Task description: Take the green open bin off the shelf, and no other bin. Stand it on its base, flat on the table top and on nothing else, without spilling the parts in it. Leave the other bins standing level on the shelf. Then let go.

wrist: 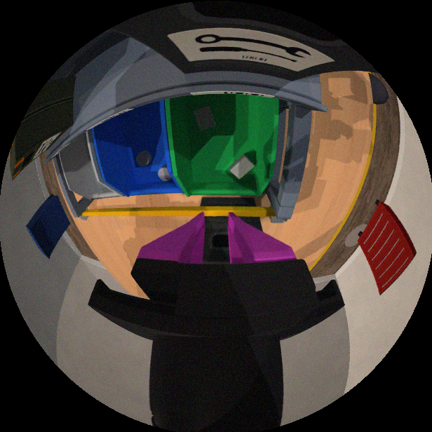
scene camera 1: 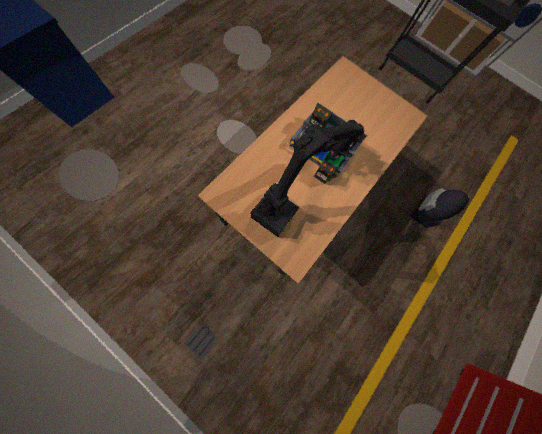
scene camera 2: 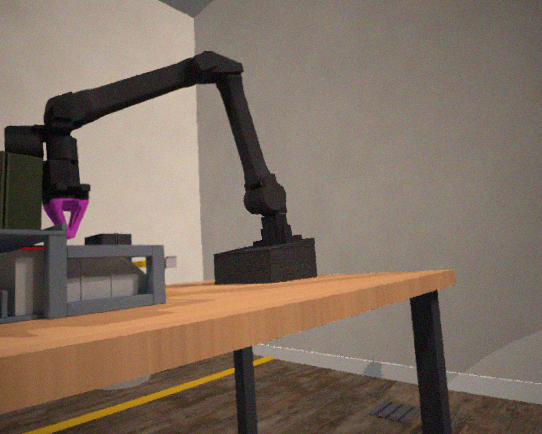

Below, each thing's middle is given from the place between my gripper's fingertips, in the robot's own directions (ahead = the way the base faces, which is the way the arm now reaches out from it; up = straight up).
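Scene:
The green open bin (wrist: pixel 245 124) is 8 cm below my hand, 6 cm ahead of it and 1 cm to the right of it. I also see the yellow bar (wrist: pixel 158 210), which is 10 cm to the left of my hand, 6 cm below it and 3 cm behind it. The blue bin (wrist: pixel 117 141), for its part, lies 7 cm ahead of my hand and 9 cm to the left of it, and it is 8 cm below the hand.

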